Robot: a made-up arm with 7 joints. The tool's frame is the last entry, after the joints. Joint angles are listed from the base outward. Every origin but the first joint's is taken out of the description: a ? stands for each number. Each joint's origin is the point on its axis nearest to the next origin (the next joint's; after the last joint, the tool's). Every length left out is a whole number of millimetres.
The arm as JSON. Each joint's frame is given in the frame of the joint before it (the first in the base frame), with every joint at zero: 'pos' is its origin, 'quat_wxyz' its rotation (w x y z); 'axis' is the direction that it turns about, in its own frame. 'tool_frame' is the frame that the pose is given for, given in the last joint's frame.
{
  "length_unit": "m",
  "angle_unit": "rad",
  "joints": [
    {
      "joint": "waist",
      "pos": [
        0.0,
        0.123,
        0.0
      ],
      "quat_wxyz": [
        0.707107,
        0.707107,
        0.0,
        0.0
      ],
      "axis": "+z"
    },
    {
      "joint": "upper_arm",
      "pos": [
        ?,
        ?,
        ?
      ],
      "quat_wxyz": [
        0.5,
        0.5,
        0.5,
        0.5
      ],
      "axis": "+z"
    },
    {
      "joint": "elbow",
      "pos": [
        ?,
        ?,
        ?
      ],
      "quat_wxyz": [
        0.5,
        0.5,
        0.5,
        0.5
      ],
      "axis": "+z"
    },
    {
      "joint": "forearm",
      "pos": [
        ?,
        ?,
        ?
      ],
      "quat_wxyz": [
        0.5,
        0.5,
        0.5,
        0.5
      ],
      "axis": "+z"
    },
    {
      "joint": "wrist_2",
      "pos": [
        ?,
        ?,
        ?
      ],
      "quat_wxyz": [
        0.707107,
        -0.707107,
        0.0,
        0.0
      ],
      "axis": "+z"
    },
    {
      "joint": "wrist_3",
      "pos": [
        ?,
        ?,
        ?
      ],
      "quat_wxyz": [
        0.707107,
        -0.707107,
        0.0,
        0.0
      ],
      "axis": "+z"
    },
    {
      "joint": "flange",
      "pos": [
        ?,
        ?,
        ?
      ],
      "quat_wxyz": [
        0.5,
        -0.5,
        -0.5,
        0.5
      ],
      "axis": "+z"
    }
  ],
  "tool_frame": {
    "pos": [
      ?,
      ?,
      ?
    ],
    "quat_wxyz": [
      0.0,
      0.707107,
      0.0,
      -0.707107
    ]
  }
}
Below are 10 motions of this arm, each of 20 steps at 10 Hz.
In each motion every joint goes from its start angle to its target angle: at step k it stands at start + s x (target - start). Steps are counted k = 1, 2, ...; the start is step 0. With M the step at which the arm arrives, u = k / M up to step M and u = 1 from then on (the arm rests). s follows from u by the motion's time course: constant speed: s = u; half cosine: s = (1 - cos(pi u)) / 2; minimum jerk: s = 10 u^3 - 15 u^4 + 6 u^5.
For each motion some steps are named. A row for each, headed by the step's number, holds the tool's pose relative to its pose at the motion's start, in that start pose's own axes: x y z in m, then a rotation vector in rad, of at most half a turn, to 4 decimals.
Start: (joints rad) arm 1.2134 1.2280 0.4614 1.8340 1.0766 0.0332 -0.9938
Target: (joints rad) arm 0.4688 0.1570 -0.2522 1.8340 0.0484 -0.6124 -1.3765
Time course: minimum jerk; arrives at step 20
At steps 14, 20:
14: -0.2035 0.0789 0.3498 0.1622 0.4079 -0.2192
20: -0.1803 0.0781 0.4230 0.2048 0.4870 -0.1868

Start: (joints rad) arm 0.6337 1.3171 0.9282 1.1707 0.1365 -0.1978 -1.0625
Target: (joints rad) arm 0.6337 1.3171 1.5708 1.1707 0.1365 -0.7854 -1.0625
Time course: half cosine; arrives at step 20
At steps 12, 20:
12: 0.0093 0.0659 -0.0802 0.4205 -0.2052 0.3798
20: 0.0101 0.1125 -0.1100 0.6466 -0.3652 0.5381

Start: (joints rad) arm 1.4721 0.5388 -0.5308 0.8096 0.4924 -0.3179 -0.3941
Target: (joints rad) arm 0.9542 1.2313 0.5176 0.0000 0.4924 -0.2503 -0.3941
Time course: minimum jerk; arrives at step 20
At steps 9, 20:
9: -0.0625 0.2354 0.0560 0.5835 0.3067 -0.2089
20: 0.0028 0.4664 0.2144 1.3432 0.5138 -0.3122

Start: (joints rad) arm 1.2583 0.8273 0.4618 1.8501 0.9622 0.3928 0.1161
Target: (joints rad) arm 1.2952 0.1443 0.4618 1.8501 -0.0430 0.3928 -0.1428
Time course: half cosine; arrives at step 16
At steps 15, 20:
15: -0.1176 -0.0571 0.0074 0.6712 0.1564 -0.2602
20: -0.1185 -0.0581 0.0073 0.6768 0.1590 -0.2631

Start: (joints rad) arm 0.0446 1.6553 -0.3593 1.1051 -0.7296 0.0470 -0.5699
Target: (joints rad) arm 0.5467 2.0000 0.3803 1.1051 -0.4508 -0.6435 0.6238
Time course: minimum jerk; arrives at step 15
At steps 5, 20:
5: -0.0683 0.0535 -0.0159 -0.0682 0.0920 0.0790
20: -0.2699 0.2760 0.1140 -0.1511 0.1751 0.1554

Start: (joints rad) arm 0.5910 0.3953 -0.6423 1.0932 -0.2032 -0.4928 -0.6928
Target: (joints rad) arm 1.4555 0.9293 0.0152 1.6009 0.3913 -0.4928 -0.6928
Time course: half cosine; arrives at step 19
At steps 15, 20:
15: 0.2953 0.3893 -0.1471 1.0005 -1.0204 0.1990
20: 0.3388 0.4218 -0.1180 1.0698 -1.1835 0.2292

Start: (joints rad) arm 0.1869 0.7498 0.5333 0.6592 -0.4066 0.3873 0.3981
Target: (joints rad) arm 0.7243 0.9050 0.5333 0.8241 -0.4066 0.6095 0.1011
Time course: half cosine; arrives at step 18
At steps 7, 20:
7: 0.0650 0.0378 0.0290 0.1733 -0.1237 0.1184
20: 0.1495 0.1268 0.1237 0.5070 -0.3193 0.4319

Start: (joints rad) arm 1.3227 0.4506 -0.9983 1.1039 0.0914 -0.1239 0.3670
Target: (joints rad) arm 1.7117 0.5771 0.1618 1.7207 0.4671 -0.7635 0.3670
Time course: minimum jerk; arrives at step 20
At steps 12, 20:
12: 0.1669 0.1979 0.2057 0.8813 -1.0564 -0.4374
20: 0.2227 0.1900 0.3455 1.2187 -1.4892 -0.8948

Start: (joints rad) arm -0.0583 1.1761 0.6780 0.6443 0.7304 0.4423 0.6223
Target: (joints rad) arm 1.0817 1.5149 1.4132 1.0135 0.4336 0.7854 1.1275
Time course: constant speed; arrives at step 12
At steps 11, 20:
11: 0.1219 0.0443 0.3217 -0.4366 -1.4607 0.0662
20: 0.0939 0.0538 0.3498 -0.4359 -1.5982 0.0630

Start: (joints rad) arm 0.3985 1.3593 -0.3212 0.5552 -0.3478 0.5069 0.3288
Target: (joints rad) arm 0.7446 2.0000 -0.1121 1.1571 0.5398 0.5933 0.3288
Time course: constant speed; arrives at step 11
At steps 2, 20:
2: -0.0115 0.0651 0.0270 0.0586 -0.1007 0.2165
20: -0.1333 0.2524 0.2342 0.3065 -0.7134 0.8445

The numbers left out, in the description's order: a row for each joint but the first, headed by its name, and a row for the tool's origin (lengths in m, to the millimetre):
upper_arm: 0.0 0.0 0.0
elbow: -0.248 0.0 0.0
forearm: 0.0 0.0 0.0
wrist_2: 0.0 -0.271 0.0
wrist_3: 0.0 0.0 0.0
flange: 0.0 0.0 0.0
tool: 0.0 0.0 0.0

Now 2 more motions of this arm.
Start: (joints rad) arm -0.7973 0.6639 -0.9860 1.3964 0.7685 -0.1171 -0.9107
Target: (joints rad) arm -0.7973 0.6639 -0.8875 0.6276 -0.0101 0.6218 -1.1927
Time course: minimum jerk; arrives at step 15
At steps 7, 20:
7: -0.0551 0.0600 -0.0414 0.3600 0.0631 -0.6555
20: -0.1148 0.1592 -0.0566 0.7913 0.1647 -1.5388

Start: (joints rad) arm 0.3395 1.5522 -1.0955 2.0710 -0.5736 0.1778 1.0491
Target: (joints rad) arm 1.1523 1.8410 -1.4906 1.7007 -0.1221 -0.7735 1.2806
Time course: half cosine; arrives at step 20
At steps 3, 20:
3: -0.0102 -0.0006 0.0018 -0.0178 -0.0127 -0.0091
20: -0.1637 -0.0816 0.0630 0.0157 -0.3055 -0.0733

